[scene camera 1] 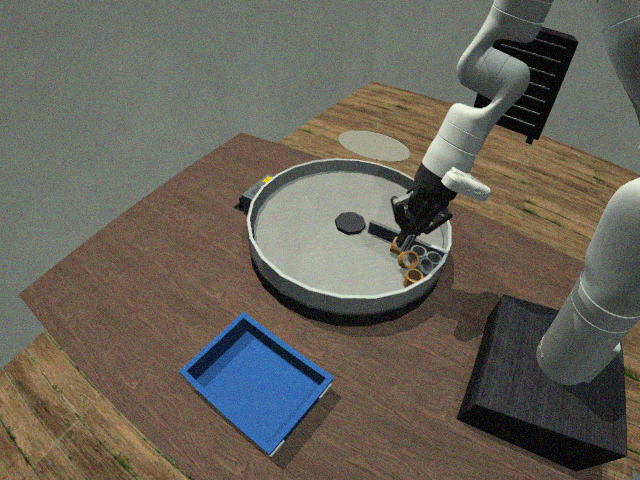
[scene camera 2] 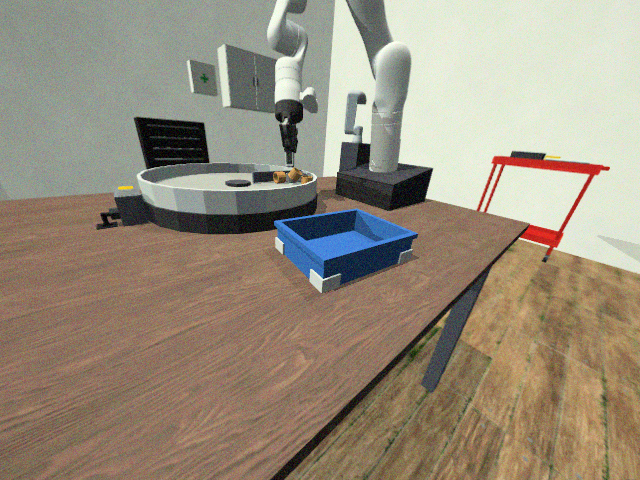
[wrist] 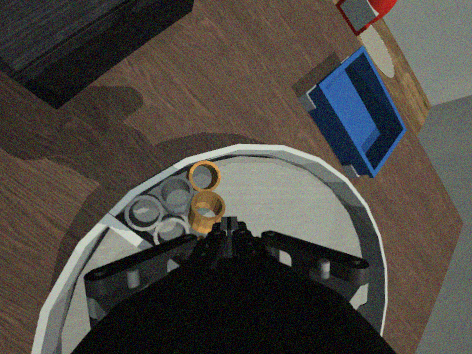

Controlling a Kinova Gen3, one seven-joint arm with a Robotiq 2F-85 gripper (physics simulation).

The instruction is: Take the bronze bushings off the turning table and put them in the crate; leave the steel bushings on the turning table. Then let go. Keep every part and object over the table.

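Frame: origin at the arm's base, x right, y up, z back, level; millimetres.
Seen in the pictures: gripper, between the fingertips: (scene camera 1: 400, 248) (scene camera 2: 289, 166) (wrist: 229, 227); arm's base, origin of its link: (scene camera 1: 562, 359) (scene camera 2: 382, 169).
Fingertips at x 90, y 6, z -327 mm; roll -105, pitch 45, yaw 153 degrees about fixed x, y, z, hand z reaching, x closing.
Offsets run from my fingertips to a thing's top centre. "*": to the spot under its first point.
Three bronze bushings are on the turning table (scene camera 1: 305, 206) (scene camera 2: 211, 201) (wrist: 300, 200). One bronze bushing {dz +42, dx -25, dy -25 mm} (scene camera 1: 406, 281) (wrist: 214, 183) is near the rim. The middle bronze bushing {dz +20, dx +2, dy -2 mm} (scene camera 1: 401, 259) (scene camera 2: 294, 174) (wrist: 201, 222) looks tilted. The third bronze bushing {dz -9, dx +39, dy -19 mm} (scene camera 1: 394, 244) (scene camera 2: 279, 177) is by the fingertips, mostly hidden in the wrist view. Three steel bushings stand grouped between rim and divider, one steel bushing {dz +63, dx +36, dy -25 mm} (wrist: 128, 212) nearest their corner. My gripper (scene camera 1: 405, 244) (scene camera 2: 290, 163) (wrist: 229, 227) is shut and empty, pointing down beside the bronze ones. The blue crate {dz -108, dx -308, dy -53 mm} (scene camera 1: 258, 387) (scene camera 2: 361, 258) (wrist: 332, 127) holds no bushing.
A dark divider bar {* dz -54, dx +57, dy -28 mm} (scene camera 1: 381, 230) (scene camera 2: 262, 176) runs behind the bushings towards the rim. A dark hub {dz -124, dx +64, dy -42 mm} (scene camera 1: 350, 222) (scene camera 2: 237, 182) is at the turning table's centre. A grey box {* dz -360, dx +45, dy -45 mm} (scene camera 1: 253, 192) (scene camera 2: 130, 205) adjoins its outer side. The black robot base (scene camera 1: 527, 382) (scene camera 2: 385, 186) stands on the table.
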